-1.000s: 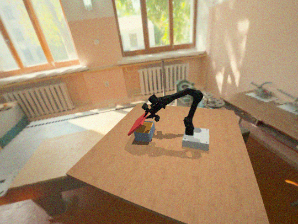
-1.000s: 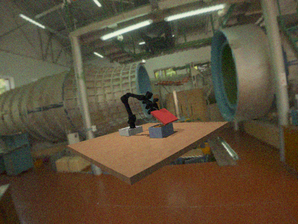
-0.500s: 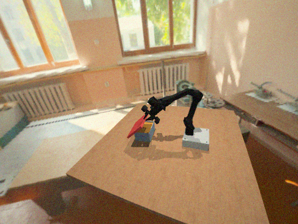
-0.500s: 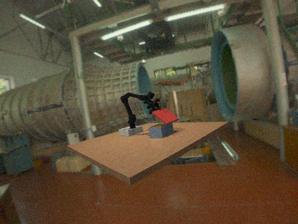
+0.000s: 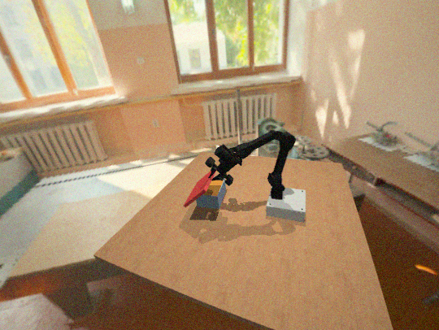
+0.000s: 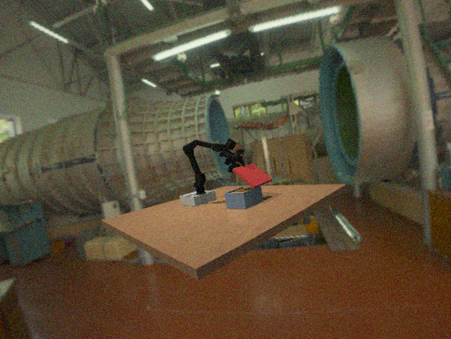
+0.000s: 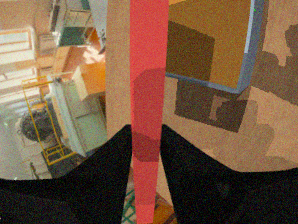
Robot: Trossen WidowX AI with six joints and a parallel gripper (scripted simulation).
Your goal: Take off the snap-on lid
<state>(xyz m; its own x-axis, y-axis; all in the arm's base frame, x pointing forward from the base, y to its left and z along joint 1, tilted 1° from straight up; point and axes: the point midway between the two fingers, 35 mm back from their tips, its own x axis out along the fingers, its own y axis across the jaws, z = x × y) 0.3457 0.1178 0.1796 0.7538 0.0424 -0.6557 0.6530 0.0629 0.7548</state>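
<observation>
Right now my gripper tip is 60 mm short of the red lid, 50 mm above it and 10 mm to the right of it. Round my gripper tip: storage box 180 mm below, 100 mm to the right, 50 mm ahead.
</observation>
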